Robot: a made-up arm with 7 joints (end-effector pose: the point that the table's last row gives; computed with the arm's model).
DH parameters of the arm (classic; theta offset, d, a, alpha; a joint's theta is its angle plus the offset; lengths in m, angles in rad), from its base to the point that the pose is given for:
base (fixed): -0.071 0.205 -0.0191 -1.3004
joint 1: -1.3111 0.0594 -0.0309 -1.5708
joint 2: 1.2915 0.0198 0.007 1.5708
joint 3: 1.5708 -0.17 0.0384 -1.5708
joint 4: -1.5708 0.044 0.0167 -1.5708
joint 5: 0 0.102 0.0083 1.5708
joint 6: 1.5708 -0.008 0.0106 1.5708
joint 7: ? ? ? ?
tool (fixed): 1.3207 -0.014 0 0
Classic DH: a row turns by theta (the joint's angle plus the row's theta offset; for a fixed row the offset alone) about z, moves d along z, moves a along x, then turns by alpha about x.
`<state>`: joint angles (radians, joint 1 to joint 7).
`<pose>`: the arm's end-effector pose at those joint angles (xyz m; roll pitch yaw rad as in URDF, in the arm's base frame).
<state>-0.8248 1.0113 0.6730 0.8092 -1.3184 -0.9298 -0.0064</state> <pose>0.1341 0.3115 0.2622 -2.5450 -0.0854 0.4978</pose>
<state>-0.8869 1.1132 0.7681 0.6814 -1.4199 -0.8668 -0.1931</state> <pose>0.1003 0.3033 0.2999 -2.4118 -0.3910 0.4348</pose>
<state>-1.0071 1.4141 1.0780 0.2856 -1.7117 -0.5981 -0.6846</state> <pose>-0.0190 0.2484 0.3445 -1.2376 -1.0672 -0.3510</pose>
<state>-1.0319 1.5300 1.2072 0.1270 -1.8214 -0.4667 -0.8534</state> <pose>-0.0583 0.2194 0.3355 -0.4211 -0.9850 -0.9343</pose>
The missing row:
joint 7: 0.0002 0.0038 0.0287 -1.5709
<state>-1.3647 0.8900 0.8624 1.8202 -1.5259 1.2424 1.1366</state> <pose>0.2314 0.2388 0.1686 2.1280 -0.3142 -2.0744</pose>
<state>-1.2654 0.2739 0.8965 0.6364 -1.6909 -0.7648 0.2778</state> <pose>0.2436 0.2282 0.1744 2.4790 -0.4959 0.0019</pose>
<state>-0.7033 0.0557 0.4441 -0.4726 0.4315 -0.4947 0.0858</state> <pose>0.1690 0.1042 0.1888 -1.4992 -0.0721 0.5834</pose>
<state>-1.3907 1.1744 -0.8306 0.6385 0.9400 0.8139 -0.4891</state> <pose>0.2805 0.1808 0.2706 -0.1109 -0.4042 2.2994</pose>
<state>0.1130 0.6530 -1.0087 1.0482 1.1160 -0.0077 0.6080</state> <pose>-0.0220 0.1656 -0.1138 1.1526 0.1320 0.8129</pose>
